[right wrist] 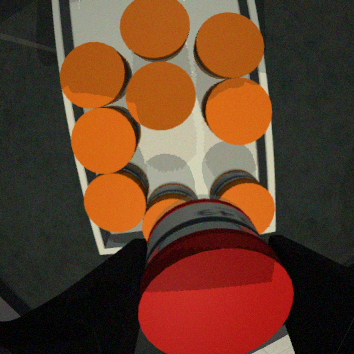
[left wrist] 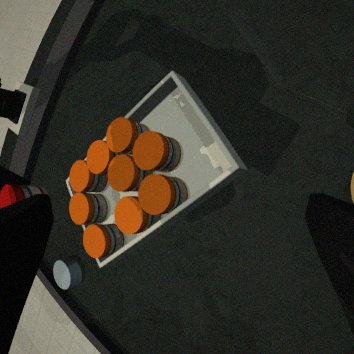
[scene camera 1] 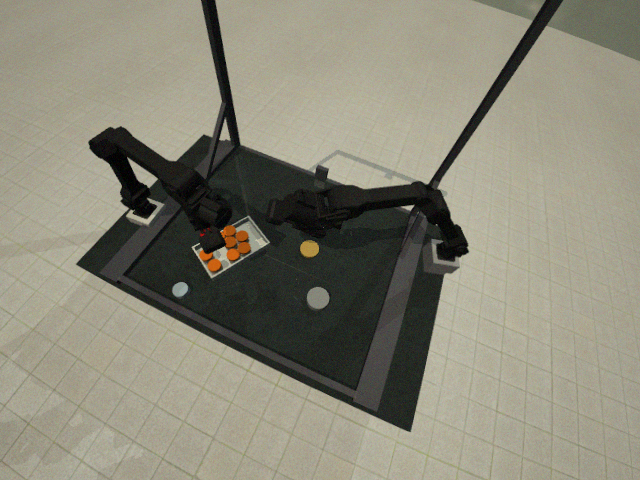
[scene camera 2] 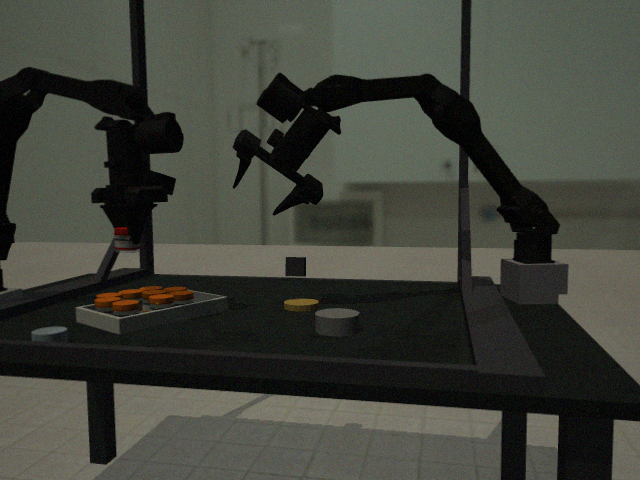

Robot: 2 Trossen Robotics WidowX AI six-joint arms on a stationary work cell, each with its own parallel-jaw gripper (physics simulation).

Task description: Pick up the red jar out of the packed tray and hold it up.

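Frame: origin at the left arm's base, x right, y ahead, z up, level; metres.
Where they show: left gripper, fingertip midpoint: (left wrist: 181, 207) (scene camera 1: 283, 221) (scene camera 2: 253, 201); right gripper, fingertip midpoint: (right wrist: 208, 249) (scene camera 2: 130, 243); left arm's base, origin of the base link: (scene camera 1: 445, 252) (scene camera 2: 533, 261); right arm's base, origin of the base link: (left wrist: 16, 105) (scene camera 1: 145, 210).
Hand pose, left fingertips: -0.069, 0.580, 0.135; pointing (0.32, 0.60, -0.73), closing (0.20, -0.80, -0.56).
Observation:
Things, the pixels of their centre, and the offset from my left fingertips, as dx, dy, dz.
- red jar, body centre: (right wrist: 208, 273) (left wrist: 23, 205) (scene camera 2: 127, 239) -0.060, +0.222, -0.065
- white tray, body centre: (right wrist: 165, 94) (left wrist: 145, 176) (scene camera 2: 155, 316) (scene camera 1: 232, 248) -0.013, +0.189, -0.216
- yellow disc, body centre: (scene camera 2: 301, 304) (scene camera 1: 309, 249) +0.033, -0.089, -0.209
- grey cylinder, body centre: (scene camera 2: 337, 321) (scene camera 1: 317, 299) -0.154, -0.144, -0.200
- pale blue round piece, body centre: (left wrist: 66, 273) (scene camera 2: 49, 338) (scene camera 1: 181, 290) -0.201, +0.306, -0.203
The red jar (scene camera 2: 120, 239) (left wrist: 14, 195) (right wrist: 215, 300), with a red lid and a grey body, hangs above the tray, clear of it. My right gripper (scene camera 2: 127, 240) (right wrist: 208, 249) is shut on it; the fingers stand on both sides of the jar in the right wrist view. The white tray (scene camera 1: 258, 229) (scene camera 2: 175, 316) (left wrist: 207, 120) stands on the dark table. Several orange-lidded jars (scene camera 1: 230, 230) (scene camera 2: 126, 305) (left wrist: 150, 150) (right wrist: 160, 95) stand in it, with bare floor at one end. My left gripper (scene camera 2: 254, 200) (left wrist: 181, 207) is open and empty, high above the table.
A yellow disc (scene camera 1: 309, 248) (scene camera 2: 300, 304) and a grey cylinder (scene camera 1: 317, 298) (scene camera 2: 337, 322) lie right of the tray in the scene views. A pale blue round piece (scene camera 1: 179, 289) (scene camera 2: 49, 333) (left wrist: 62, 275) is near the front edge. Dark frame posts (scene camera 1: 219, 67) (scene camera 2: 465, 103) rise behind.

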